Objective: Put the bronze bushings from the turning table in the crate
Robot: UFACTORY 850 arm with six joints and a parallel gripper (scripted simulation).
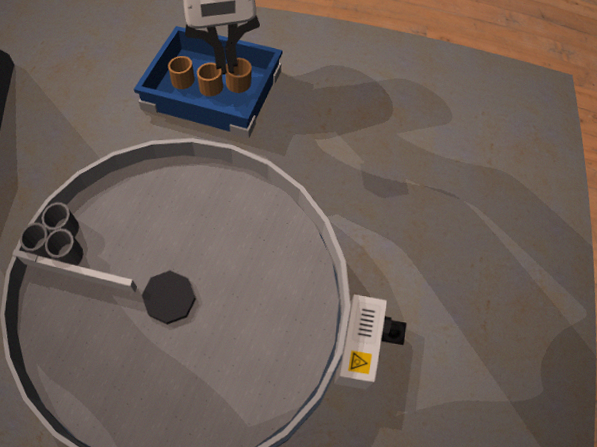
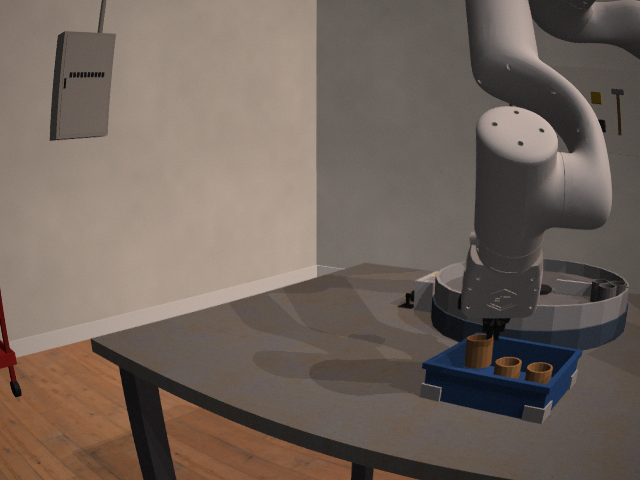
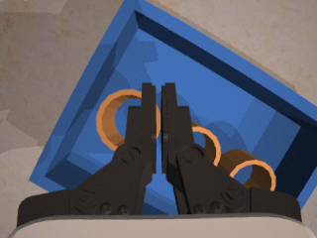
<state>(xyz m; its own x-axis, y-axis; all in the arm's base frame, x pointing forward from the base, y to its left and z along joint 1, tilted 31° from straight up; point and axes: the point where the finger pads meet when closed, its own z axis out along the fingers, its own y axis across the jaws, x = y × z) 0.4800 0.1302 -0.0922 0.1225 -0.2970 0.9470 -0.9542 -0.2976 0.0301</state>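
The blue crate lies 3 cm behind my hand, 2 cm to the left of it and 6 cm below it. The rest, counted from my hand: turning table (2 cm behind, 35 cm to the right, 4 cm below).
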